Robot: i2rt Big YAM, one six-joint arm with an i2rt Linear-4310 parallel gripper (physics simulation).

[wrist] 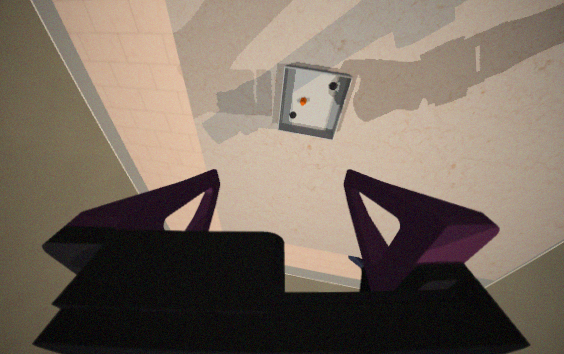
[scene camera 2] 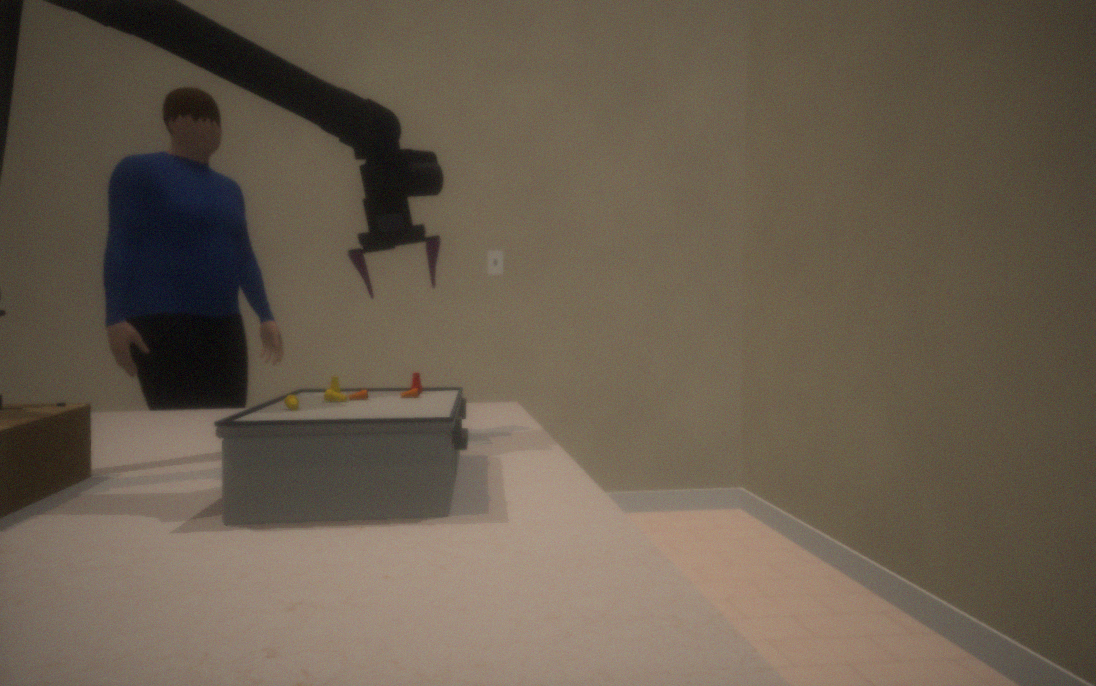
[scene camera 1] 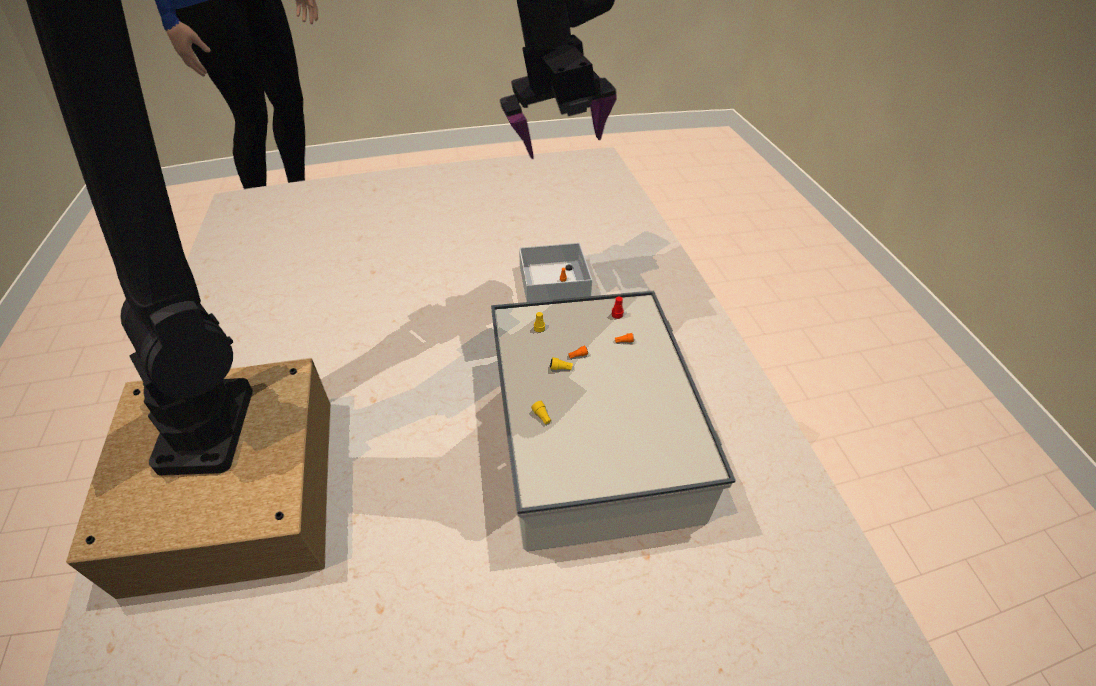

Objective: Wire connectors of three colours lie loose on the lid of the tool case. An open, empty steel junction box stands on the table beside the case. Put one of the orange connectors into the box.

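Frame: origin at the arm's base, x ahead, y left, z up, level; centimetres.
Seen in the pictures: gripper, fingertip midpoint: (wrist: 281, 176) (scene camera 2: 403, 293) (scene camera 1: 565, 147); arm's base at its link origin: (scene camera 1: 205, 428).
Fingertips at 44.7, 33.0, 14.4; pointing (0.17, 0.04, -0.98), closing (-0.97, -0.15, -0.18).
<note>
Offsets run from my fingertips to a thing's middle, as dx, dy, dz.
An orange connector {+0.3, +0.0, -22.2} (scene camera 1: 562, 275) (wrist: 303, 101) stands inside the grey steel junction box {-1.2, -0.2, -21.6} (scene camera 1: 558, 288) (wrist: 306, 133), on its floor. Two more orange connectors, one {-1.6, -26.2, -13.6} (scene camera 1: 578, 352) (scene camera 2: 358, 394) near the lid's middle and one {+4.4, -24.4, -13.6} (scene camera 1: 624, 338) (scene camera 2: 410, 393) nearer its right edge, lie on the lid of the tool case {+0.5, -31.0, -18.6} (scene camera 1: 614, 444) (scene camera 2: 339, 469). The box is hidden behind the case in the scene camera 2 view. My gripper (scene camera 1: 565, 148) (scene camera 2: 403, 292) (wrist: 281, 176) is wide open and empty, high above the table and away from the lid.
On the lid are a standing red connector {+4.5, -19.5, -12.7} (scene camera 1: 617, 307) (scene camera 2: 416, 381), a standing yellow connector {-5.7, -21.1, -12.8} (scene camera 1: 539, 321) and two yellow ones lying down {-3.9, -28.1, -13.4} (scene camera 1: 561, 364) {-6.9, -34.9, -13.4} (scene camera 1: 541, 412). The arm stands on a wooden block (scene camera 1: 218, 509). A person (scene camera 1: 258, 80) (scene camera 2: 177, 242) stands behind the table.
</note>
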